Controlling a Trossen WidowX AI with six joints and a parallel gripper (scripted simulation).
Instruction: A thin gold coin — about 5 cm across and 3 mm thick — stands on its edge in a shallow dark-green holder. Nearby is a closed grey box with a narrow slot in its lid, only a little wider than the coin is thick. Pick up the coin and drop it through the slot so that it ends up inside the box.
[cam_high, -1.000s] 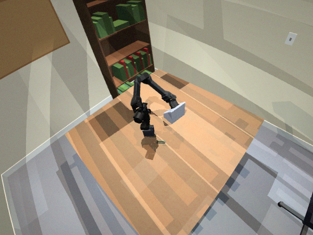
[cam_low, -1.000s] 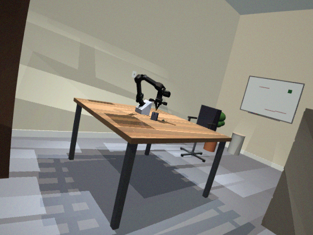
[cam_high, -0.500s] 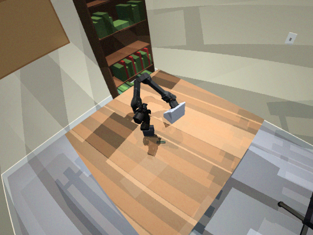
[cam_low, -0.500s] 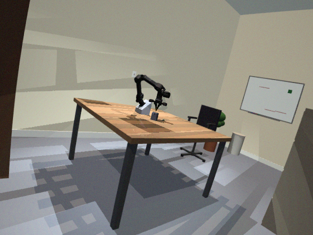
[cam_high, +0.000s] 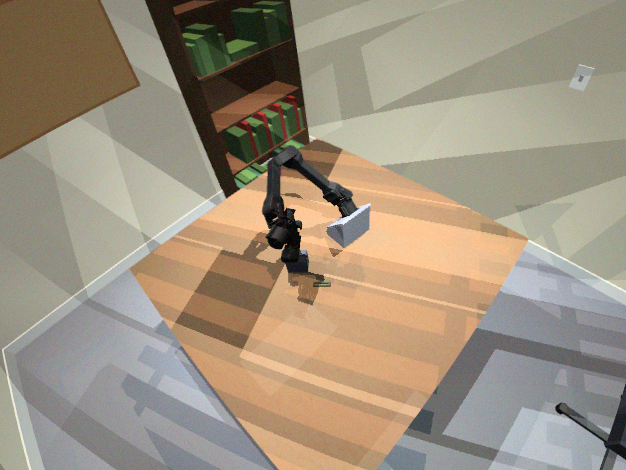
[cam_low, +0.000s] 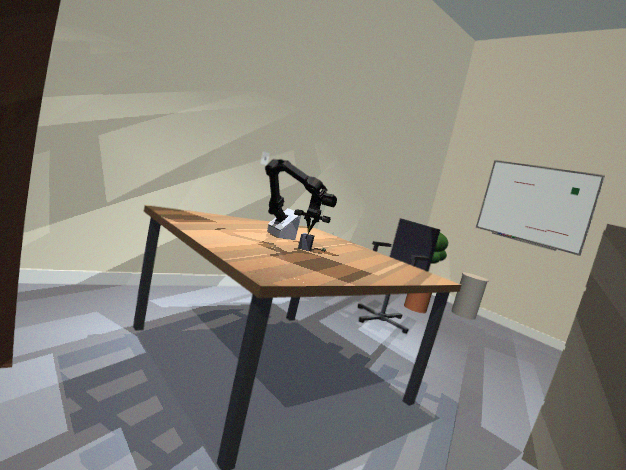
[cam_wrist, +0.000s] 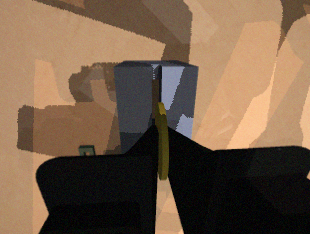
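The thin gold coin lies 10 mm above my gripper tip.
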